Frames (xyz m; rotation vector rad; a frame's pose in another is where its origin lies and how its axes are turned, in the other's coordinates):
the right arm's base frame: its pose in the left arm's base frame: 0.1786 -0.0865 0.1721 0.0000 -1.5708 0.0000
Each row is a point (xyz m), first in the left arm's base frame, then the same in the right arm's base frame.
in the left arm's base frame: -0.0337 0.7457 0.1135
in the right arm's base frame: -0.0586 0.8322 0.2123
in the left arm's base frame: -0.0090 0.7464 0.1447
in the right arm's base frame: -0.0274 0.8329 0.1876
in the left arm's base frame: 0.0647 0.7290 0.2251
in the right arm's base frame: 0.0530 0.8155 0.1139
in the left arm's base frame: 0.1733 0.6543 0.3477
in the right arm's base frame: 0.1756 0.7408 0.0053
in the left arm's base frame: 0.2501 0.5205 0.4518
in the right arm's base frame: 0.2797 0.6070 -0.0715
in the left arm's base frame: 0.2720 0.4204 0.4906
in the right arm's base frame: 0.3185 0.5069 -0.0934
